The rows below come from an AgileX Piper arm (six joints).
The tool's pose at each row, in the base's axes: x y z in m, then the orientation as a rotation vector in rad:
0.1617 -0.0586 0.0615 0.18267 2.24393 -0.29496
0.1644 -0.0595 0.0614 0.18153 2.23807 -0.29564
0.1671 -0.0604 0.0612 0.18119 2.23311 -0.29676
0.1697 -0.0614 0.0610 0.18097 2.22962 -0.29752
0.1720 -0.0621 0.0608 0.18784 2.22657 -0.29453
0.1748 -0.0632 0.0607 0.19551 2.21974 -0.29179
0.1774 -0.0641 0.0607 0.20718 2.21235 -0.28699
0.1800 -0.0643 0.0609 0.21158 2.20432 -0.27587
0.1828 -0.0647 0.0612 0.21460 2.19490 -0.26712
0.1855 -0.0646 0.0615 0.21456 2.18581 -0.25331
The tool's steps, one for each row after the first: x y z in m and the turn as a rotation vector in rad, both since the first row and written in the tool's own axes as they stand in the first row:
-0.0017 -0.0002 0.0023 0.00035 -0.00592 -0.00021
-0.0032 -0.0004 0.0047 0.00125 -0.01082 -0.00013
-0.0048 -0.0008 0.0070 0.00187 -0.01427 -0.00005
-0.0061 -0.0009 0.0090 0.00218 -0.01634 0.00632
-0.0078 -0.0013 0.0114 0.00312 -0.02198 0.01372
-0.0095 -0.0016 0.0136 0.00396 -0.02759 0.02479
-0.0113 -0.0012 0.0154 -0.00227 -0.03506 0.03301
-0.0133 -0.0010 0.0174 -0.00721 -0.04403 0.03965
-0.0153 -0.0003 0.0192 -0.01693 -0.05322 0.04585

